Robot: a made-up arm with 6 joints. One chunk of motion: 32 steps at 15 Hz.
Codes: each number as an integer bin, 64 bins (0 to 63) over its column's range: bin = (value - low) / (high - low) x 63, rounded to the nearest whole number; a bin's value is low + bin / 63 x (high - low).
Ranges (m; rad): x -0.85..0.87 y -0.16..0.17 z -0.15..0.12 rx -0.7..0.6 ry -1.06..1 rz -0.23..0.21
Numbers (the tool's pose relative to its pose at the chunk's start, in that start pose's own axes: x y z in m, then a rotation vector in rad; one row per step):
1: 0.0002 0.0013 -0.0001 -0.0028 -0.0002 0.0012
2: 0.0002 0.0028 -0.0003 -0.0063 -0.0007 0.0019
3: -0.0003 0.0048 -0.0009 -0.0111 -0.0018 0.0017
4: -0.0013 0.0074 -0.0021 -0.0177 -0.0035 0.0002
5: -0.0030 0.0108 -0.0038 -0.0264 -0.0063 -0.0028
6: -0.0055 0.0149 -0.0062 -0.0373 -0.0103 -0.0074
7: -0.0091 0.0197 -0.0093 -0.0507 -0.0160 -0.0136
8: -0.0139 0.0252 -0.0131 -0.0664 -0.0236 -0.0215
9: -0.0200 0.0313 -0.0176 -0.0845 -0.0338 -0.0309
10: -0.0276 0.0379 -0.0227 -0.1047 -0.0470 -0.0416
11: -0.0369 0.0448 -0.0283 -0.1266 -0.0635 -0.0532
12: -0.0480 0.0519 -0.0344 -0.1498 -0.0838 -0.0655
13: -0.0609 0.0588 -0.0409 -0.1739 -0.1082 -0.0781
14: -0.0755 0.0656 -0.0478 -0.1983 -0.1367 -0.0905
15: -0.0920 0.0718 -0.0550 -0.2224 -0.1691 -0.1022
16: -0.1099 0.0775 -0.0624 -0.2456 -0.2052 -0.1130
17: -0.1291 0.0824 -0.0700 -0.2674 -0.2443 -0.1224
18: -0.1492 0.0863 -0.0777 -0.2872 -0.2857 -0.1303
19: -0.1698 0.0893 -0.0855 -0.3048 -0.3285 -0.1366
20: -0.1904 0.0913 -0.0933 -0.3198 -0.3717 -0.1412
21: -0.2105 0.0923 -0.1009 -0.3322 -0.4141 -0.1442
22: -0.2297 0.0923 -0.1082 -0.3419 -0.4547 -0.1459
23: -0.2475 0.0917 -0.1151 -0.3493 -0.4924 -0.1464
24: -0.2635 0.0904 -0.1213 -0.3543 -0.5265 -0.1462
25: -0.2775 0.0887 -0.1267 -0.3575 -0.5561 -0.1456
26: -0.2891 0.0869 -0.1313 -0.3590 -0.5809 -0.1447
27: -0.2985 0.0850 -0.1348 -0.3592 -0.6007 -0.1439
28: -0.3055 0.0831 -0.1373 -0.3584 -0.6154 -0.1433
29: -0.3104 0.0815 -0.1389 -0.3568 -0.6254 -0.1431
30: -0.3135 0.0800 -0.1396 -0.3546 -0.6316 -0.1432
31: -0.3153 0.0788 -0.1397 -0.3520 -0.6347 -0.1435
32: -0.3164 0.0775 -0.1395 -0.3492 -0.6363 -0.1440
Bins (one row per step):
1: 31 31 35 34 32 33
2: 31 31 35 34 32 33
3: 31 31 35 33 32 33
4: 31 32 35 33 32 33
5: 31 33 34 33 32 33
6: 31 33 34 32 32 32
7: 31 34 33 31 32 31
8: 31 35 32 31 32 30
9: 30 37 31 30 31 29
10: 30 38 30 29 31 27
11: 30 39 28 28 30 25
12: 29 40 27 27 30 24
13: 29 42 25 25 29 22
14: 28 43 24 24 28 20
15: 28 44 22 23 27 18
16: 27 45 20 22 26 17
17: 26 46 19 21 25 15
18: 26 47 17 20 24 14
19: 25 48 15 19 22 13
20: 24 48 13 18 21 13
21: 23 48 11 18 20 12
22: 23 48 10 17 19 12
23: 22 48 8 17 17 12
24: 21 48 7 17 16 12
25: 21 47 5 17 15 12
26: 21 47 4 17 15 12
27: 20 47 4 17 14 12
28: 20 46 3 17 14 12
29: 20 46 3 17 13 12
30: 20 46 2 17 13 12
31: 20 46 2 17 13 12
32: 20 45 2 17 13 12

